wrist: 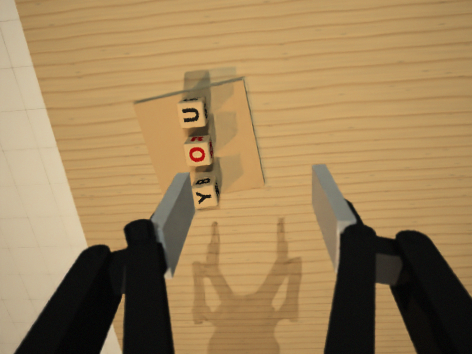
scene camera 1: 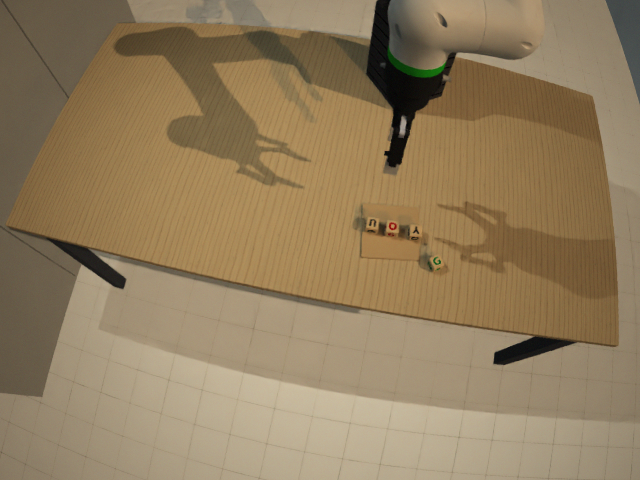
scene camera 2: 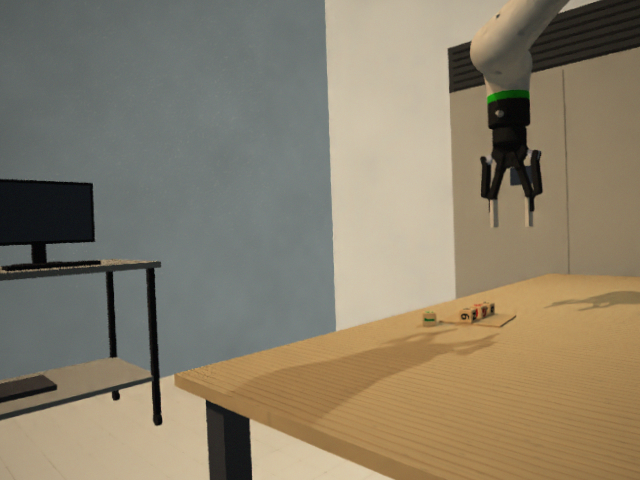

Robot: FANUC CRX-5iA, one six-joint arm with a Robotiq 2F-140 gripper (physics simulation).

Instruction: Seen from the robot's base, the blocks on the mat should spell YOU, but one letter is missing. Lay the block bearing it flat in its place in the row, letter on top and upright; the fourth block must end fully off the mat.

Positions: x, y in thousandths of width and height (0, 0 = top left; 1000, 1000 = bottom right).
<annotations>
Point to a mat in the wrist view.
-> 501, 465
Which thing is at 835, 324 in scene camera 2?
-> My gripper.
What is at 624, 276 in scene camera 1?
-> My gripper.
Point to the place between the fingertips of my gripper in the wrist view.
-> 533, 532
</annotations>
